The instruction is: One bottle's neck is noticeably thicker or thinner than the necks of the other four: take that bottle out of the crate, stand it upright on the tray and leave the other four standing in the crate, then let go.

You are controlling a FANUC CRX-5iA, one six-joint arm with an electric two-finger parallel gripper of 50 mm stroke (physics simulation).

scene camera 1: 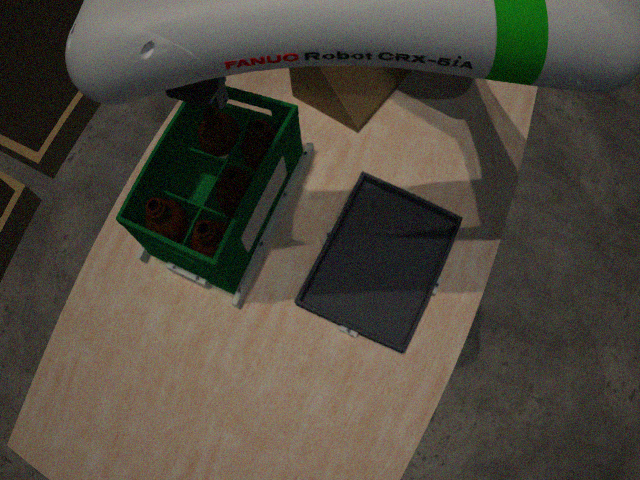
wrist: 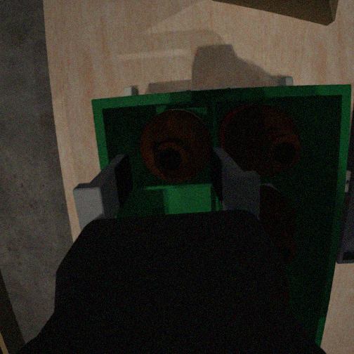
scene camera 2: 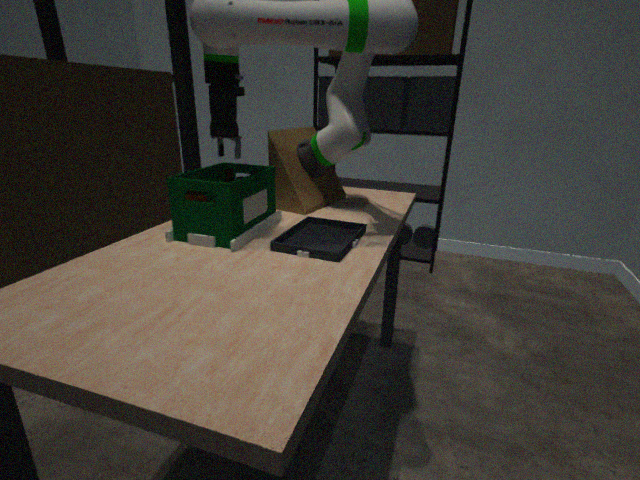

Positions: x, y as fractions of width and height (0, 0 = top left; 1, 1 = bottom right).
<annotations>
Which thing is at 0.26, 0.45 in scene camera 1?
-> A bottle.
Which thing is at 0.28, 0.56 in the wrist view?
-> My gripper.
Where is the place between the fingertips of my gripper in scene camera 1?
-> At 0.33, 0.21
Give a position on a bottle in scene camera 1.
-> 0.40, 0.29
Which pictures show my gripper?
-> Scene camera 1, the wrist view and scene camera 2: all of them.
</annotations>
